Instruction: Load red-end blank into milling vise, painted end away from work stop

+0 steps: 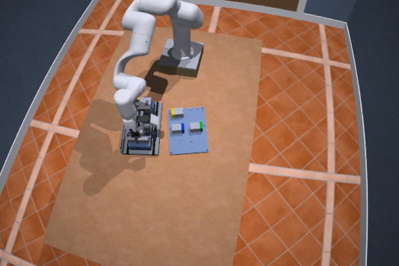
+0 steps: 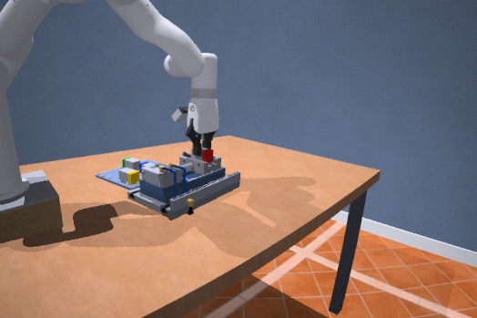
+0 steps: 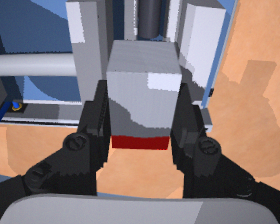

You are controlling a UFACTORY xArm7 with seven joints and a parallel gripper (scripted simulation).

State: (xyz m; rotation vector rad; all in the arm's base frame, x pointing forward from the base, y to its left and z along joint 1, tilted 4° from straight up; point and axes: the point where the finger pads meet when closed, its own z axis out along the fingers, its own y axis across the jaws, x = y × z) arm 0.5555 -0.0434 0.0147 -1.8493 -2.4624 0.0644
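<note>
Now: the red-ended blank 20 mm below my hand. Also, from my hand: hosed block (160 mm behind, 40 mm to the right, 50 mm below); then work stop rod (10 mm behind, 50 mm to the left, 40 mm below); then grey end block (30 mm behind, 50 mm below).
</note>
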